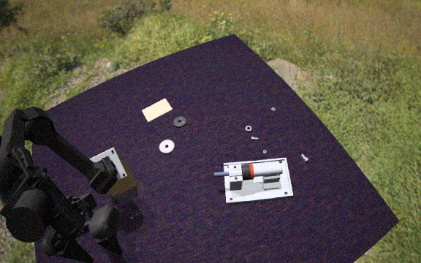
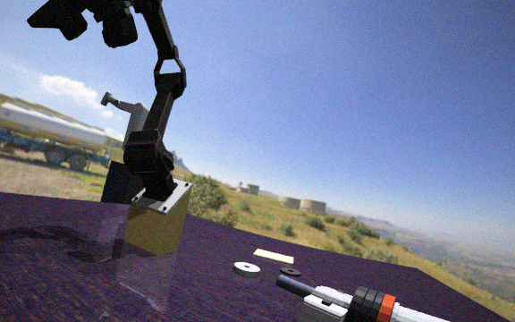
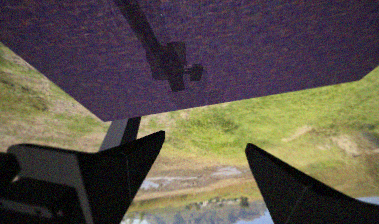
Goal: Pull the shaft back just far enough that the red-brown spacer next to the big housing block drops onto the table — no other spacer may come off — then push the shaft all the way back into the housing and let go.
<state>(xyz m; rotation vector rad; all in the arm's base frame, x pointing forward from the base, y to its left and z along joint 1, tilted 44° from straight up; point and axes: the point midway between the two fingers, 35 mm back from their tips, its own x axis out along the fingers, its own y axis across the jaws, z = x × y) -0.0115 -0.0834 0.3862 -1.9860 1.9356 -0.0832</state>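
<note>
My gripper tip is 410 mm short of the shaft, 250 mm above it and 120 mm to the right of it. From my gripper tip the other things lie so: orange-red spacer (440 mm ahead, 250 mm below, 110 mm to the left); small screw (660 mm ahead, 320 mm below, 60 mm to the left); cream card (600 mm to the left, 320 mm below, 290 mm ahead).
</note>
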